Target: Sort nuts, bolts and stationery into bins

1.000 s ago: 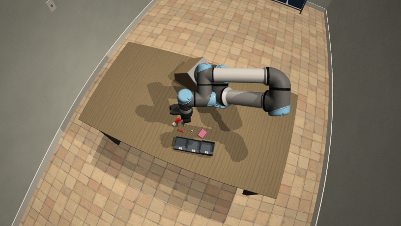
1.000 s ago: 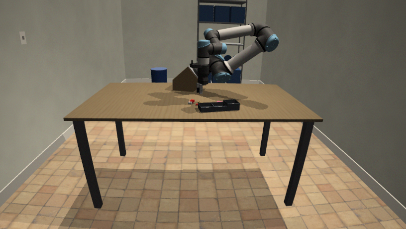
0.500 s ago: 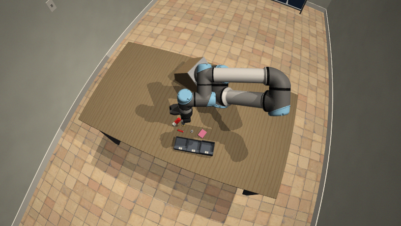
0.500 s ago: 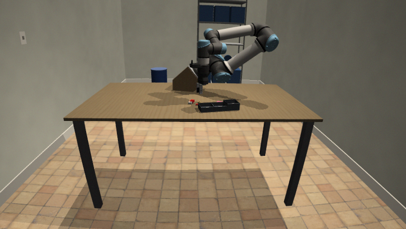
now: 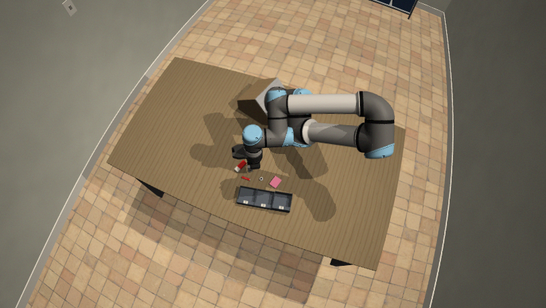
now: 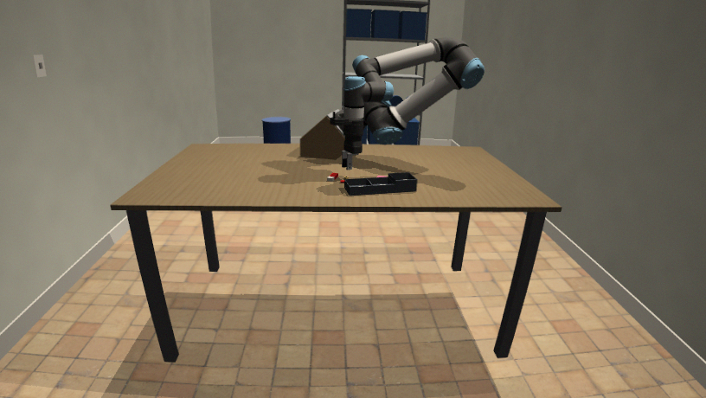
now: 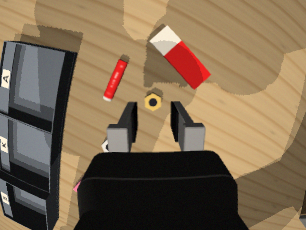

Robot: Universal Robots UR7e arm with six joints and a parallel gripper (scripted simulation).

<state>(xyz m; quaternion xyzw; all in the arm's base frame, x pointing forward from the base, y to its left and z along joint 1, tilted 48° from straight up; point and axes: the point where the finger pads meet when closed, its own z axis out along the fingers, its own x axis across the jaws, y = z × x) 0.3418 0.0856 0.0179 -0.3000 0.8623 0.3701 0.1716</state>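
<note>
My hand is 60 mm above the brass nut. Also, from my hand: white eraser 50 mm to the right, 50 mm below, 20 mm ahead; then red cylinder 60 mm below, 50 mm ahead, 10 mm to the left; then white nut 70 mm to the left, 60 mm below, 10 mm ahead.
</note>
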